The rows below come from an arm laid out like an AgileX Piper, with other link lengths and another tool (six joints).
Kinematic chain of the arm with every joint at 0, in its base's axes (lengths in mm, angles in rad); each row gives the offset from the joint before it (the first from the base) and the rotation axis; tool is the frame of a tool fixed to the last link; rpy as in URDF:
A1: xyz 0 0 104.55 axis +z
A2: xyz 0 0 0 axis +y
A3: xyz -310.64 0 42.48 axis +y
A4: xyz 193.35 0 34.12 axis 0.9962 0 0.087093
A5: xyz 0 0 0 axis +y
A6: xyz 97.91 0 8.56 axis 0.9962 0 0.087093
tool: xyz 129.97 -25 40.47 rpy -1.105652 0.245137 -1.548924
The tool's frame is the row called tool.
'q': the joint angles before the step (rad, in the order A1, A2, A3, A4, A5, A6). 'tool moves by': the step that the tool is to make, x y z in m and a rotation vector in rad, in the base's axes. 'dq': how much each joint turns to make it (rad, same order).
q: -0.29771 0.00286 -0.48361 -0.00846 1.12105 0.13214
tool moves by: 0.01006 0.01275 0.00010 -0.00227 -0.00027 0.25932
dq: 0.25797 -0.00066 0.00000 0.00000 0.00000 -0.00257
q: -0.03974 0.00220 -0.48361 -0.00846 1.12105 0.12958
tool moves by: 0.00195 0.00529 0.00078 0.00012 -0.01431 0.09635
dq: 0.09633 -0.01432 0.00000 0.00002 0.00001 -0.00002
